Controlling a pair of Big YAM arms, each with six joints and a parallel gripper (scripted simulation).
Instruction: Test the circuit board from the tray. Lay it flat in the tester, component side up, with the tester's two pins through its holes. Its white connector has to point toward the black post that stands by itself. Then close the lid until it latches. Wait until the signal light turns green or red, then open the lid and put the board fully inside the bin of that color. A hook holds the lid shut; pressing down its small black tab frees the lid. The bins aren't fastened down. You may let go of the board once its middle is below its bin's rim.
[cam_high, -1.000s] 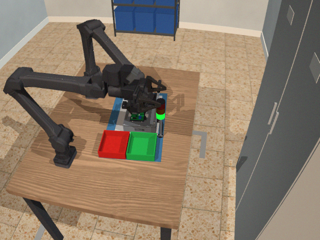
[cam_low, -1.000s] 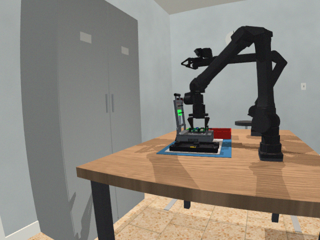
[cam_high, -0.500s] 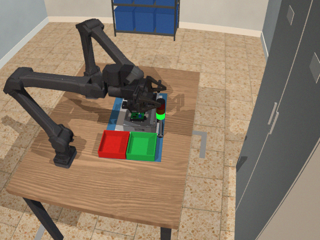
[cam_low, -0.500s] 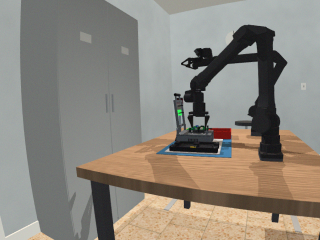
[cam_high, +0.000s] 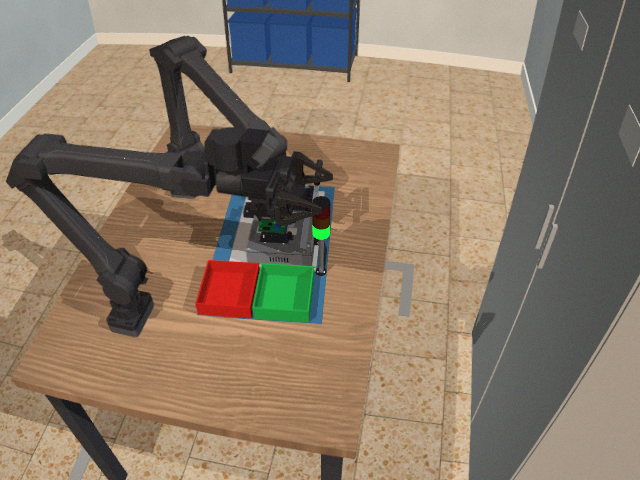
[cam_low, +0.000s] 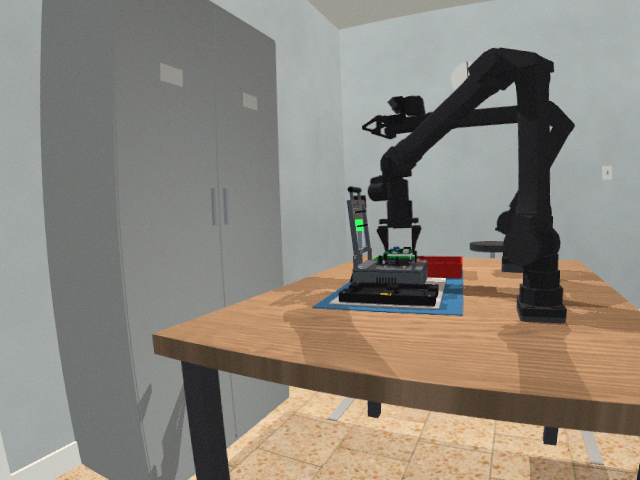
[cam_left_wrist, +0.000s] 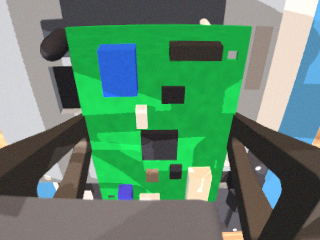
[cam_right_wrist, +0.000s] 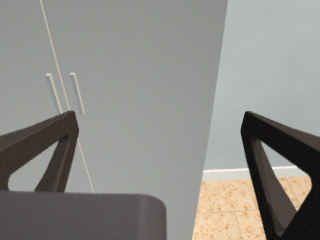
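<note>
Right now my left hand is 200 mm to the left of the green bin, 80 mm above it and 60 mm short of it. The rest, counted from my left hand: green circuit board right at my left hand; then black hook 60 mm behind, 50 mm to the left, 10 mm below; then clear lid 120 mm ahead, 90 mm above.
</note>
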